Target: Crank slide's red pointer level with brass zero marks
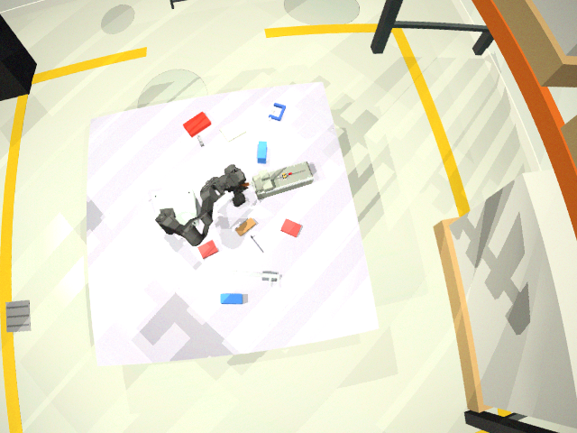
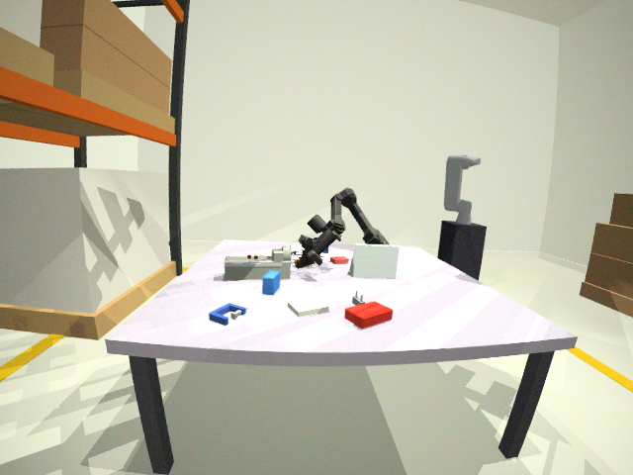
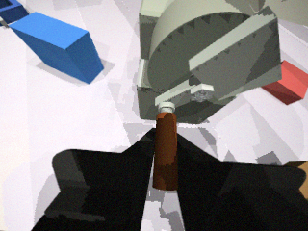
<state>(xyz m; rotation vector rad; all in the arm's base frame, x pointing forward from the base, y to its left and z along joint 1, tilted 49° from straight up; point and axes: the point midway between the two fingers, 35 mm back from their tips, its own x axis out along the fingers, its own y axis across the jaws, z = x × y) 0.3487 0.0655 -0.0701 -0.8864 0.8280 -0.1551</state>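
Right now the crank is 40 mm above my gripper tip and 10 mm to the right of it. Round my gripper tip: red pointer (190 mm ahead, 40 mm above, 20 mm to the left); then orange-brown crank handle (30 mm above, 20 mm behind); then brown block (180 mm to the right, 30 mm below, 30 mm behind).
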